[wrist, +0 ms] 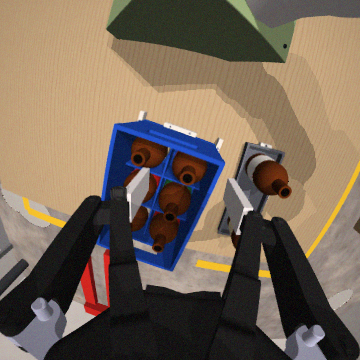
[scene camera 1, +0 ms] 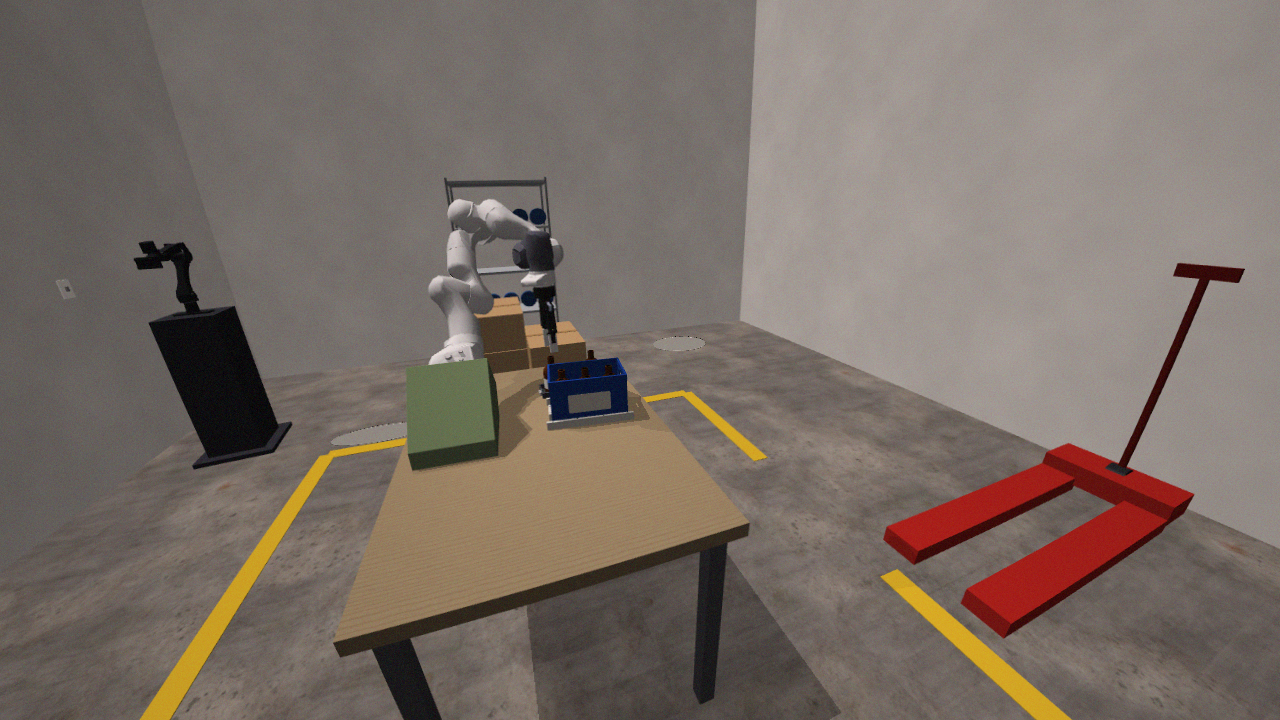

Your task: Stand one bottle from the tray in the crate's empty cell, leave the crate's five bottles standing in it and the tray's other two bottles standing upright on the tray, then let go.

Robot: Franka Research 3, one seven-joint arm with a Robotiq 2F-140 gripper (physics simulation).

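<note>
The blue crate [scene camera 1: 619,399] [wrist: 205,151] holds brown bottles, with one in each of its cells, including a bottle [wrist: 189,167] at its upper right in the wrist view and a bottle [wrist: 175,197] just below that. They appear upright. My gripper [scene camera 1: 552,345] [wrist: 186,183] is partly open above the crate, with nothing between its fingers. The grey tray [wrist: 243,171] is beside the crate. A white-labelled brown bottle [wrist: 270,175] stands on it. Another brown bottle [wrist: 235,241] at its lower end is mostly hidden by a finger, so its pose is unclear.
A green block [scene camera 1: 450,407] [wrist: 195,30] with a sloped face stands on the wooden table [scene camera 1: 546,510] [wrist: 55,100], across from the crate. Cardboard boxes [scene camera 1: 501,331] and a shelf rack [scene camera 1: 494,183] are behind the table. A red pallet jack [scene camera 1: 1118,483] stands on the floor at right.
</note>
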